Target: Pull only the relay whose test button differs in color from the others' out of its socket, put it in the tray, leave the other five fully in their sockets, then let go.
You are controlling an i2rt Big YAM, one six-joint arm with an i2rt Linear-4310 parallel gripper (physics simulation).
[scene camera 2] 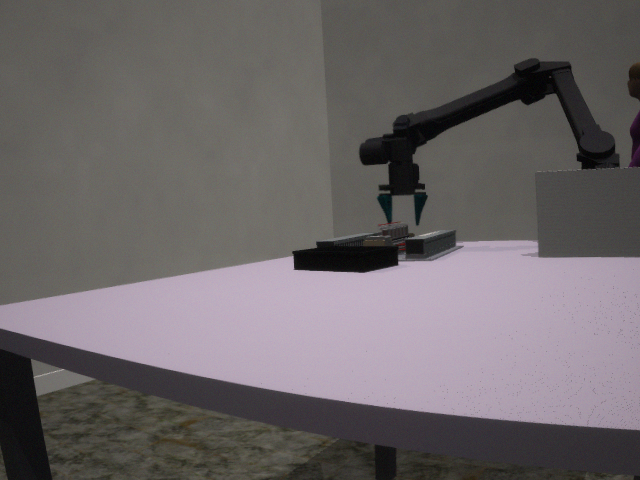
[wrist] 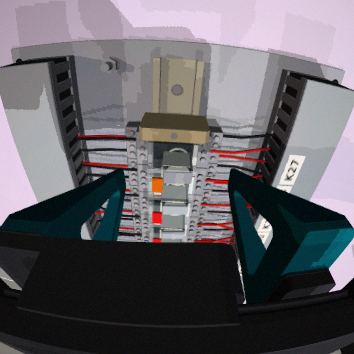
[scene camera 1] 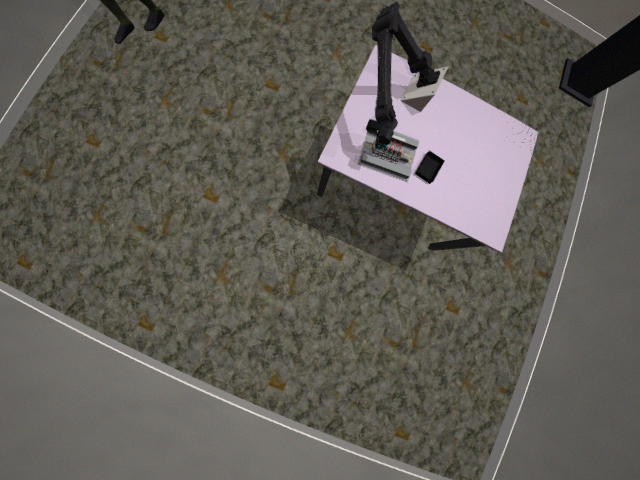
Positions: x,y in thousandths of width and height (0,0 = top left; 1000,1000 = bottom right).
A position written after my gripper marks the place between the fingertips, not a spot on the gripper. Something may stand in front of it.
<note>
In view: my gripper (scene camera 2: 630,470), a relay (wrist: 459,600), a relay (wrist: 484,482) and a grey panel (wrist: 677,242).
My gripper shows as well in the wrist view (wrist: 499,499).
</note>
